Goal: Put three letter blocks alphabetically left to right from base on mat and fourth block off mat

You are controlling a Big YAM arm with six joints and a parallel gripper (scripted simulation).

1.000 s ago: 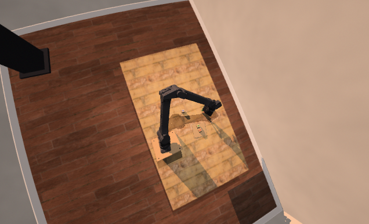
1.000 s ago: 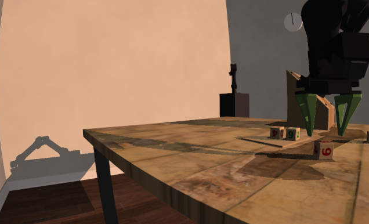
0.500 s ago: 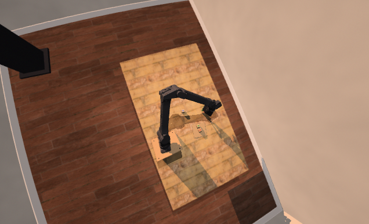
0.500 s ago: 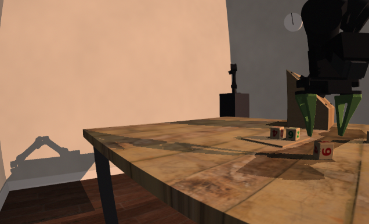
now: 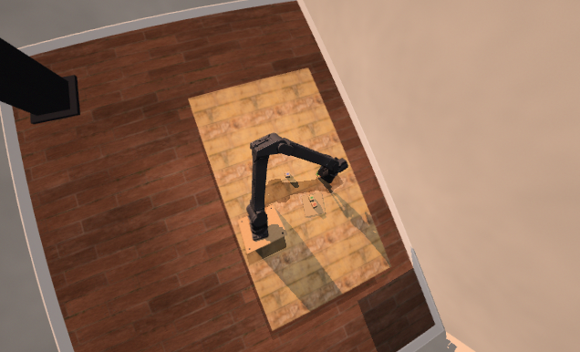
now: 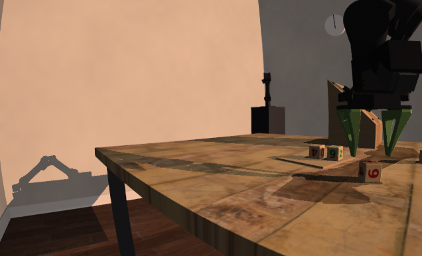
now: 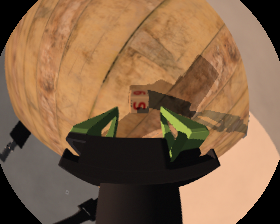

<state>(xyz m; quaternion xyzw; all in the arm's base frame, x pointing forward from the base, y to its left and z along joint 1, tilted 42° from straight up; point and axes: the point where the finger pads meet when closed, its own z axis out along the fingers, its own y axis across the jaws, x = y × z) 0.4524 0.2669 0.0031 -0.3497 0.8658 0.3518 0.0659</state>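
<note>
Right now the thin brown mat is 100 mm behind my hand, 170 mm to the right of it and 50 mm below it. The rest, counted from my hand: block 110 mm behind, 120 mm to the right, 30 mm below.
</note>
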